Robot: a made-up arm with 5 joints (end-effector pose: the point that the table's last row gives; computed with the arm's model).
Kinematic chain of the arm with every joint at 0, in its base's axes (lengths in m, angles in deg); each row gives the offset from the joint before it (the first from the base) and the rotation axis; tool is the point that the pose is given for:
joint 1: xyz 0 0 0.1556 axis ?
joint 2: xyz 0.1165 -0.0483 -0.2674 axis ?
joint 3: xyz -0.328 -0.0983 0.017 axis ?
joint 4: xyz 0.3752 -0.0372 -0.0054 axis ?
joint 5: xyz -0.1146 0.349 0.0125 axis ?
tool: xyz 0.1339 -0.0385 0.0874
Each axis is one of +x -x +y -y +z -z.
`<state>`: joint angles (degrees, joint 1 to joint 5).
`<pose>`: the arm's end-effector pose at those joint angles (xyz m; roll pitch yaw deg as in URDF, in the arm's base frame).
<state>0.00 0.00 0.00 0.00 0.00</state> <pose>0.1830 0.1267 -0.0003 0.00 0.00 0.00</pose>
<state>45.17 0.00 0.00 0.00 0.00</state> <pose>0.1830 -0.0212 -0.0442 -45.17 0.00 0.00</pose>
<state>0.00 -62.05 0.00 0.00 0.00</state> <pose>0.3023 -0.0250 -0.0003 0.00 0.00 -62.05</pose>
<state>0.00 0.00 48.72 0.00 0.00</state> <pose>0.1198 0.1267 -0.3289 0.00 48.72 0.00</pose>
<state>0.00 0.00 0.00 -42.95 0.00</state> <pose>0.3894 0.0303 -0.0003 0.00 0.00 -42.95</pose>
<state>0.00 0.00 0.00 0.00 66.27</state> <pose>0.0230 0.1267 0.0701 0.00 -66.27 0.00</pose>
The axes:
joint 1: -x
joint 2: +z
joint 3: +y
joint 4: +z
joint 5: -y

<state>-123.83 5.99 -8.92 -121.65 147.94</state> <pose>0.5663 0.1406 0.1701 -27.04 -17.26 -72.96</pose>
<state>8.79 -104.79 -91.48 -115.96 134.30</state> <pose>0.1889 0.4115 0.6193 62.36 -11.62 36.06</pose>
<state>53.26 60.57 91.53 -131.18 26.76</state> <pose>0.2920 -0.9348 -0.0726 -169.38 -16.49 31.88</pose>
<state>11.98 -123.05 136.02 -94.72 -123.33</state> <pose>0.5868 0.6137 -0.6109 -70.86 -30.85 22.50</pose>
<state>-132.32 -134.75 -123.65 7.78 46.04</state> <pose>0.6550 -0.0807 0.4429 -30.76 -20.42 -36.13</pose>
